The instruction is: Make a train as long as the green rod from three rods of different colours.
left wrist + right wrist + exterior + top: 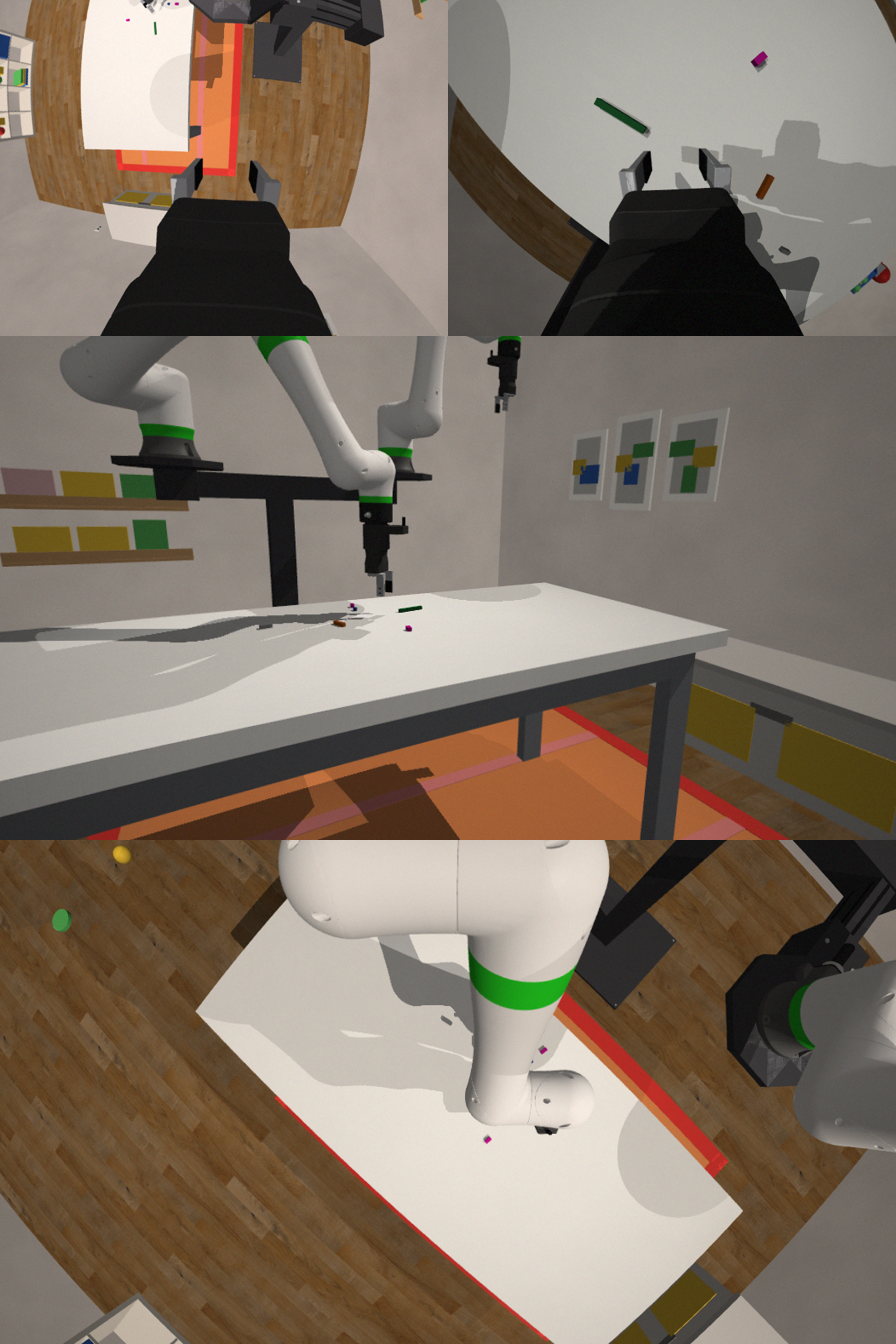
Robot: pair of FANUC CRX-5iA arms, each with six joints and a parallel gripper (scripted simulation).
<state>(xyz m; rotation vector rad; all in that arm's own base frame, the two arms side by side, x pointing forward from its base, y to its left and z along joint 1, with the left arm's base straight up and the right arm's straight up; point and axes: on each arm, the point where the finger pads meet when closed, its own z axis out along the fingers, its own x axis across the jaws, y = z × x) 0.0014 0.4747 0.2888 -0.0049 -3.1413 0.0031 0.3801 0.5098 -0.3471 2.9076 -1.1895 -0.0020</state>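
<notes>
My right hand is 90 mm past the blue rod, 60 mm to the left of it and 70 mm above it. The rest, counted from my right hand: green rod (10 mm behind, 90 mm to the left, 70 mm below); grey rod (30 mm behind, 320 mm to the right, 70 mm below); orange rod (40 mm ahead, 150 mm to the right, 70 mm below).
</notes>
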